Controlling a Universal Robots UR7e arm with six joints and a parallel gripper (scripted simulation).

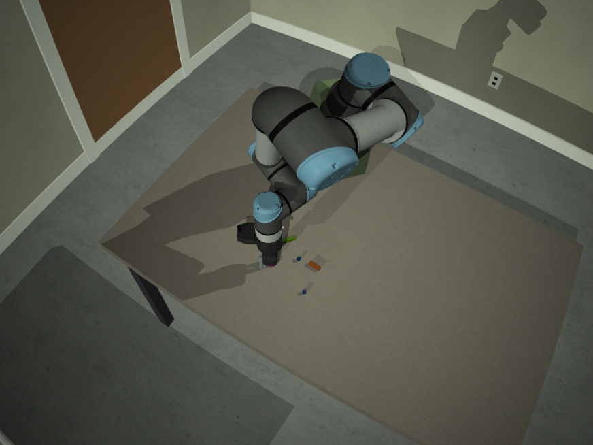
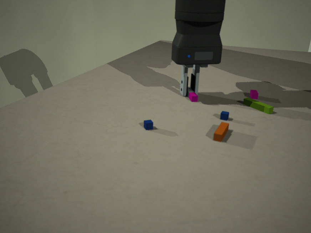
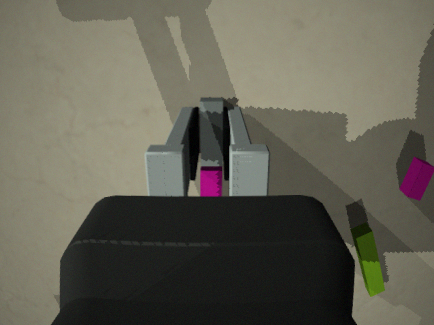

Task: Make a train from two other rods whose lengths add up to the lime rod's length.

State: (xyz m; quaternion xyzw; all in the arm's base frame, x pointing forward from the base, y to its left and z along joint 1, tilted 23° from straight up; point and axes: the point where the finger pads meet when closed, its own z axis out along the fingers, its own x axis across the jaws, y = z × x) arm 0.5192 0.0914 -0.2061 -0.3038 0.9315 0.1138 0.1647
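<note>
The grey rod lies 10 mm below my hand. Also, from my hand: lime rod 120 mm behind, 10 mm below; then orange rod 100 mm behind, 130 mm to the left, 10 mm below.
</note>
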